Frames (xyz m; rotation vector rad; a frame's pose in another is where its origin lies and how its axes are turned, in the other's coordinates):
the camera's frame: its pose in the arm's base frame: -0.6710 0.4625 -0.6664 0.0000 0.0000 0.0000
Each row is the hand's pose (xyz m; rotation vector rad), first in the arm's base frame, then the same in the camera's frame.
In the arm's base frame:
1: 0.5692 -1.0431 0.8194 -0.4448 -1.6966 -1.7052
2: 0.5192 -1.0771 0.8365 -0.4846 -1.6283 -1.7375
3: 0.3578 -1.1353 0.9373 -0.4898 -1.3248 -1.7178
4: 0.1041 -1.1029 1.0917 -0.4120 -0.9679 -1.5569
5: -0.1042 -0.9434 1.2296 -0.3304 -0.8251 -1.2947
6: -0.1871 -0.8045 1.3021 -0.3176 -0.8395 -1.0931
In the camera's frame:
1: 1.2402 -1.5056 1.4858 -0.4448 -1.6966 -1.7052
2: 1.1902 -1.5396 1.5029 -0.4846 -1.6283 -1.7375
3: 1.0288 -1.5978 1.6037 -0.4898 -1.3248 -1.7178
4: 0.7751 -1.5654 1.7581 -0.4120 -0.9679 -1.5569
5: 0.5668 -1.4059 1.8960 -0.3304 -0.8251 -1.2947
6: 0.4839 -1.2670 1.9685 -0.3176 -0.8395 -1.0931

